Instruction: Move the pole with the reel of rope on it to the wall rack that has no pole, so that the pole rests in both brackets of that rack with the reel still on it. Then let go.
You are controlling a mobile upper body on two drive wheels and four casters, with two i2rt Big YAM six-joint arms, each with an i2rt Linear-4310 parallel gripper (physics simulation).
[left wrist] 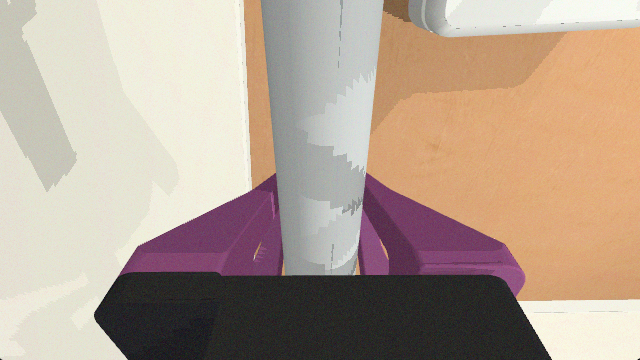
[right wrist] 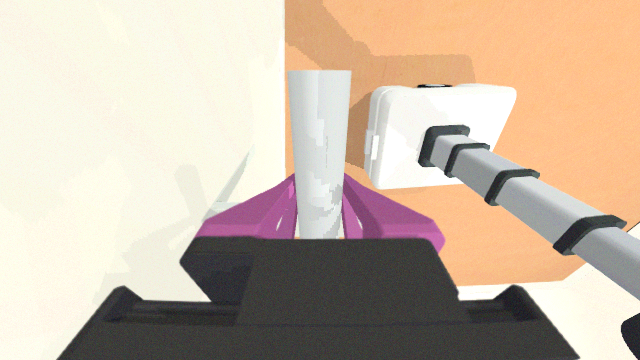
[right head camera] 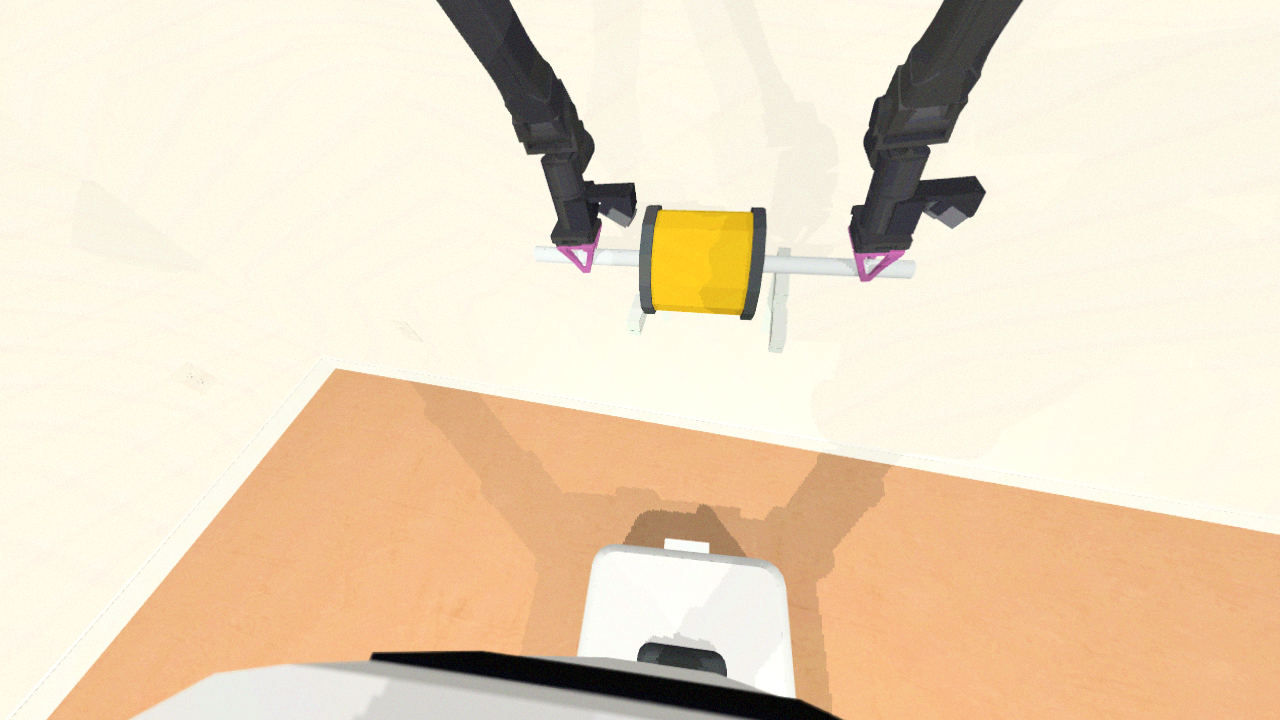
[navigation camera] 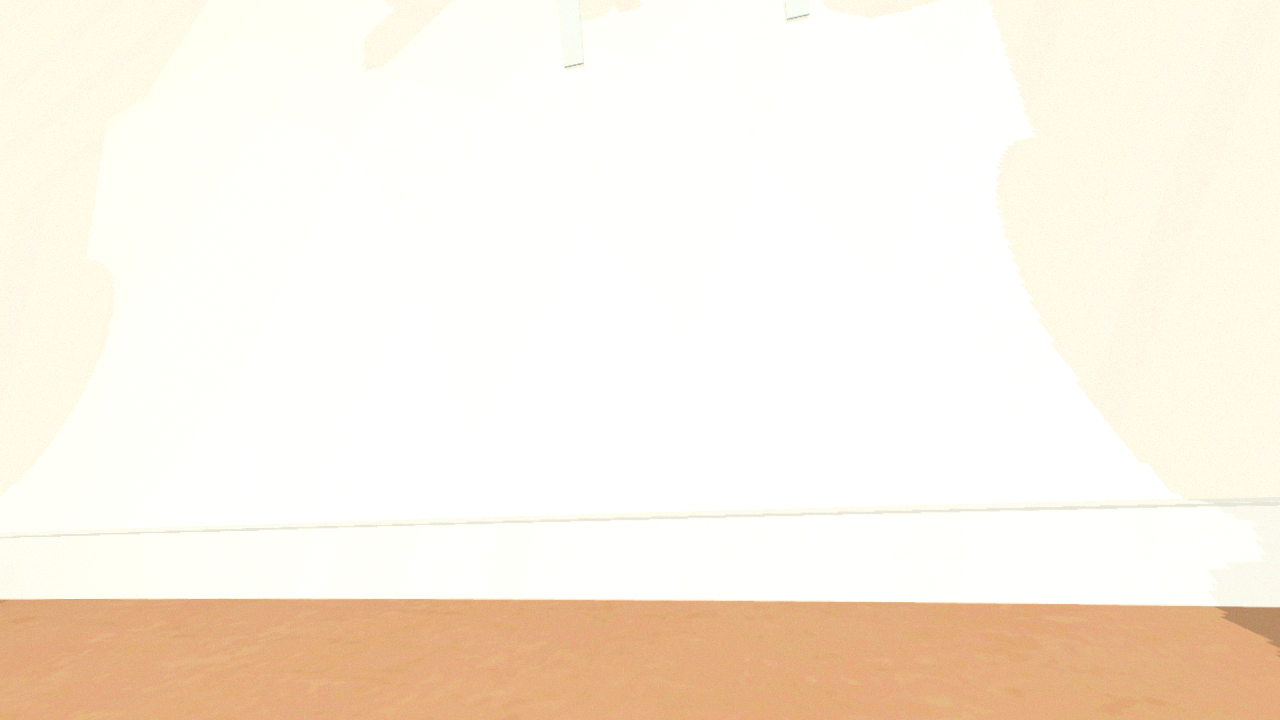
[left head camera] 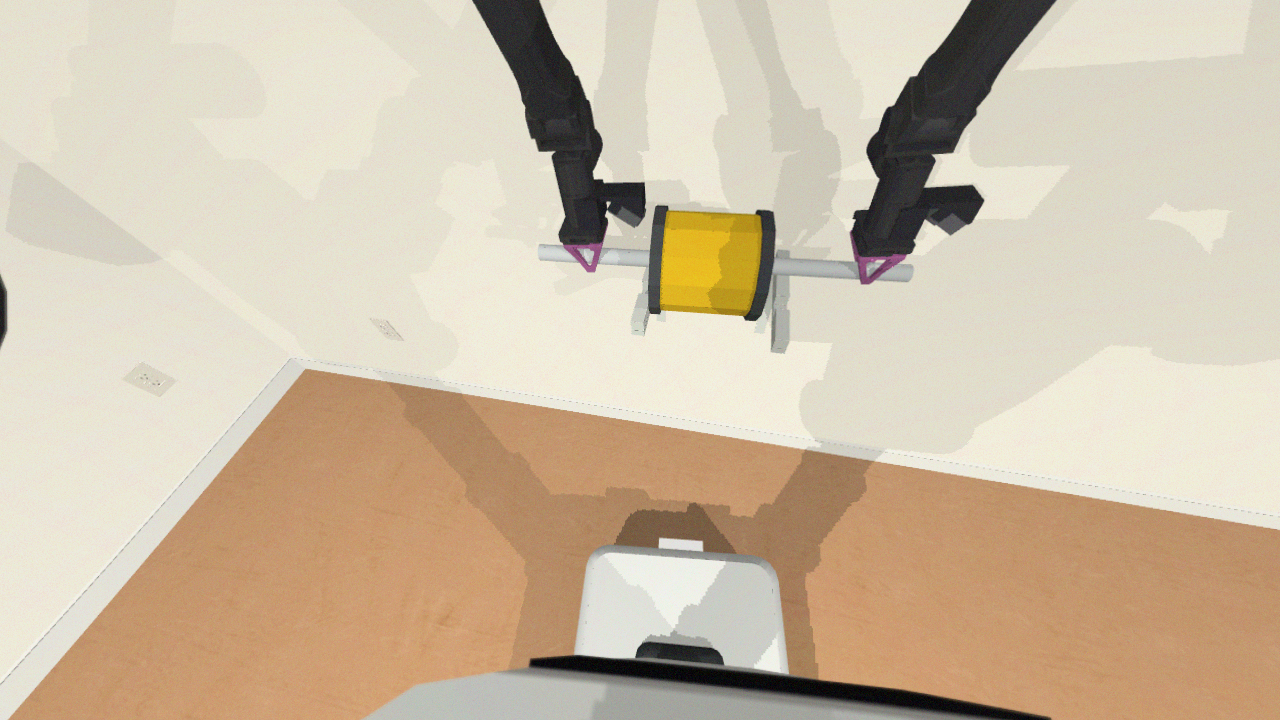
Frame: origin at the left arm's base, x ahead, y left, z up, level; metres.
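Where they show: left gripper, fingertip midpoint: [left wrist: 320, 180] [right head camera: 588, 267] [left head camera: 592, 266]; right gripper, fingertip midpoint: [right wrist: 319, 180] [right head camera: 863, 275] [left head camera: 863, 278].
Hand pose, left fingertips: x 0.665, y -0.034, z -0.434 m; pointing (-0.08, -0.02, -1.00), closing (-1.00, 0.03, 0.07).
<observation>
Each offset is from my left fingertips to the centre of the thing. "spot": to the spot under its first point. Level surfaces: height alone.
A grey pole [left head camera: 814, 267] [right head camera: 810, 265] [left wrist: 320, 125] [right wrist: 320, 125] carries a yellow reel {dy -0.210, dx -0.007, dz +0.016 m} [left head camera: 711, 262] [right head camera: 702, 262] with black flanges at its middle. My left gripper [left head camera: 587, 259] [right head camera: 581, 259] [left wrist: 320, 180] is shut on the pole, left of the reel. My right gripper [left head camera: 870, 268] [right head camera: 870, 265] [right wrist: 319, 180] is shut on it near the right end. The wall rack's right bracket {spot: dy -0.348, dx -0.078, dz -0.067 m} [left head camera: 780, 326] [right head camera: 777, 322] shows below the pole, close beside the right flange. Its left bracket {spot: dy -0.090, dx -0.072, dz -0.067 m} [left head camera: 639, 320] [right head camera: 635, 319] is partly hidden behind the left flange. Whether the pole touches the brackets I cannot tell.
The robot's white base [left head camera: 680, 591] [right head camera: 687, 591] [right wrist: 400, 160] stands on the brown floor {dz -0.975 m} [left head camera: 984, 582] [navigation camera: 626, 662]. A room corner and wall outlets {dy +1.604, dx +0.047, dz -0.575 m} [left head camera: 149, 378] {dy +0.885, dx +0.291, dz -0.575 m} [left head camera: 386, 328] are at the left. In the navigation camera, lower ends of two rack strips {spot: dy -0.118, dx +0.162, dz -0.305 m} [navigation camera: 573, 35] {spot: dy -0.378, dx +0.130, dz -0.333 m} [navigation camera: 796, 8] show at the top.
</observation>
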